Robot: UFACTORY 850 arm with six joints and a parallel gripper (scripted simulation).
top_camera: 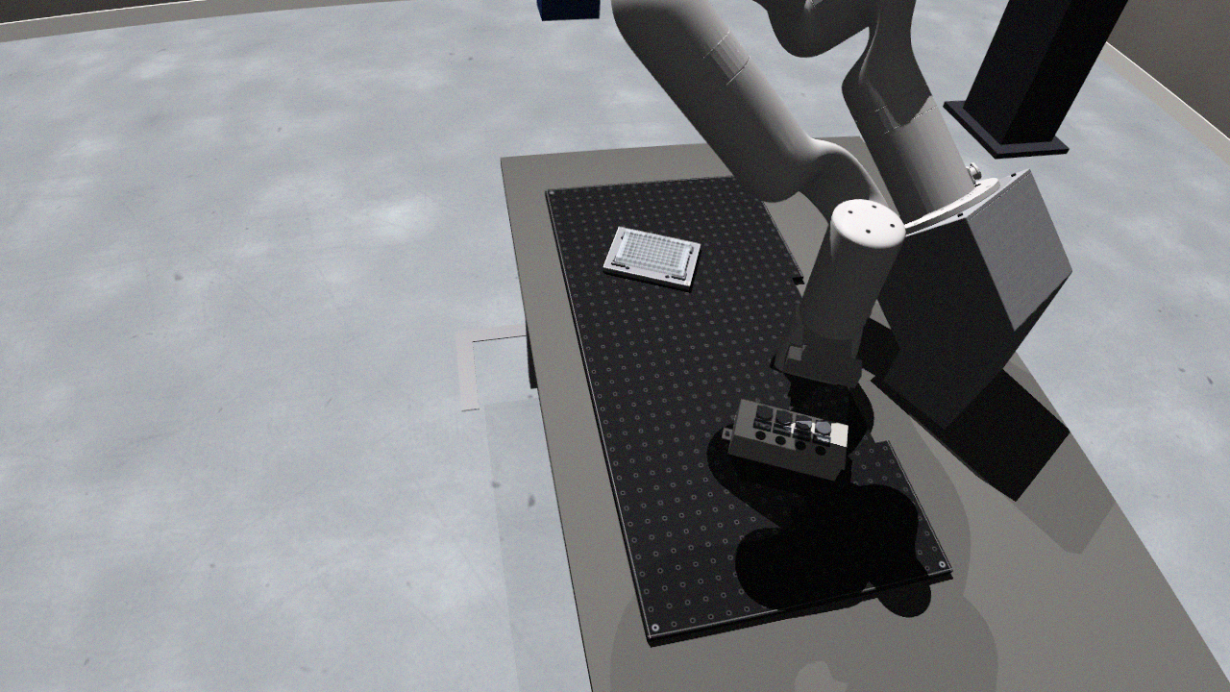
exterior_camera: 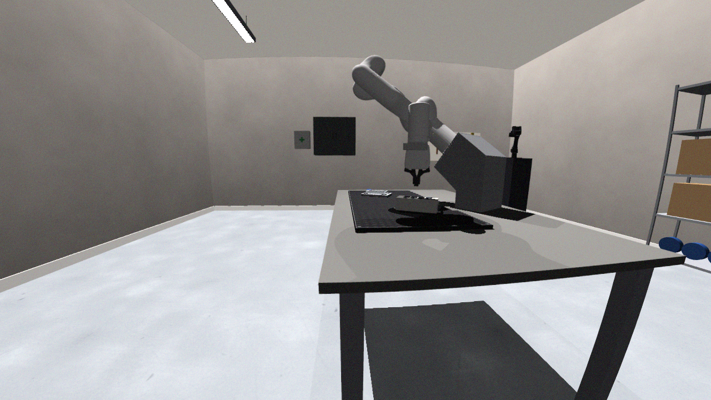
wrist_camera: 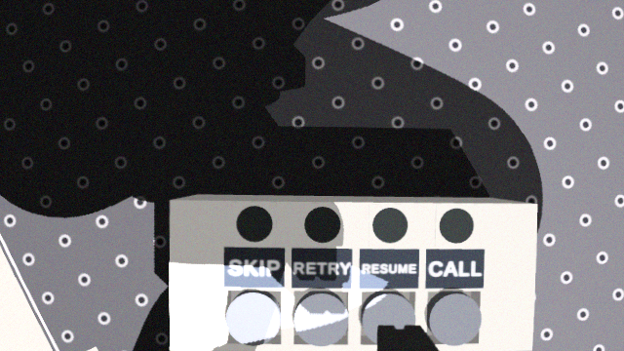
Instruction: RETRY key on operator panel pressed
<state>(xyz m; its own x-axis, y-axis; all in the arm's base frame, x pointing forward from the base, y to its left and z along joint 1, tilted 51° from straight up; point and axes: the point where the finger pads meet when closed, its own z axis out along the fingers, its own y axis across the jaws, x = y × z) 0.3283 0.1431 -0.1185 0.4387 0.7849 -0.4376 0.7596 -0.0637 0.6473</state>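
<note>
Right now the operator panel is 1 cm behind my hand, 1 cm to the left of it and 8 cm below it. Round my hand: white well plate (8 cm ahead, 42 cm to the right, 10 cm below).
</note>
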